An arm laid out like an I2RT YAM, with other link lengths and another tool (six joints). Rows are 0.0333 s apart.
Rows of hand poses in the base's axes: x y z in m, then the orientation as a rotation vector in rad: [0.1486, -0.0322, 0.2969, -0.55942, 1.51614, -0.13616]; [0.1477, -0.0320, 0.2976, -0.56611, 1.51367, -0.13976]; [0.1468, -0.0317, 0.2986, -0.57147, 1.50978, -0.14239]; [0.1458, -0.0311, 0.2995, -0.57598, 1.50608, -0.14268]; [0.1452, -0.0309, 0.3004, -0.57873, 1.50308, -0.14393]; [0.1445, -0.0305, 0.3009, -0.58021, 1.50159, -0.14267]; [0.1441, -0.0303, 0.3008, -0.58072, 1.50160, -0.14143]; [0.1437, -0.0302, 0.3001, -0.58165, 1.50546, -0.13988]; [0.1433, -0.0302, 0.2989, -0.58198, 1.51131, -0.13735]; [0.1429, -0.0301, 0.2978, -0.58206, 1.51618, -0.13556]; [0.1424, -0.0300, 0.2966, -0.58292, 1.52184, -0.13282]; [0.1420, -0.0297, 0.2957, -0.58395, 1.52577, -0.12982]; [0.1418, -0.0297, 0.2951, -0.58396, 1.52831, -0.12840]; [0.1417, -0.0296, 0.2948, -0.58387, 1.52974, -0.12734]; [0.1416, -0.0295, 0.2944, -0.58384, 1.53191, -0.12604]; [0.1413, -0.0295, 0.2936, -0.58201, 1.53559, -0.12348]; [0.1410, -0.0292, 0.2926, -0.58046, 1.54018, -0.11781]
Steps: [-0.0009, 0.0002, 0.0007, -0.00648, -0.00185, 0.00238]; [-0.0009, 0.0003, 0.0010, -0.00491, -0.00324, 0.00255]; [-0.0010, 0.0006, 0.0009, -0.00292, -0.00274, 0.00345]; [-0.0006, 0.0002, 0.0009, -0.00239, -0.00259, 0.00163]; [-0.0007, 0.0004, 0.0005, -0.00011, -0.00089, 0.00205]; [-0.0004, 0.0002, -0.0001, 0.00042, 0.00035, 0.00107]; [-0.0004, 0.0001, -0.0007, 0.00005, 0.00414, 0.00049]; [-0.0004, 0.0000, -0.0012, 0.00091, 0.00612, 0.00022]; [-0.0004, 0.0001, -0.0011, 0.00069, 0.00499, -0.00013]; [-0.0005, 0.0001, -0.0012, 0.00069, 0.00608, 0.00071]; [-0.0004, 0.0003, -0.0009, 0.00087, 0.00452, 0.00142]; [-0.0002, 0.0000, -0.0006, 0.00067, 0.00270, 0.00021]; [-0.0001, 0.0001, -0.0003, 0.00060, 0.00156, 0.00022]; [-0.0001, 0.0001, -0.0004, 0.00065, 0.00232, 0.00021]; [-0.0003, 0.0000, -0.0008, 0.00249, 0.00368, -0.00049]; [-0.0003, 0.0003, -0.0010, 0.00415, 0.00523, 0.00133]
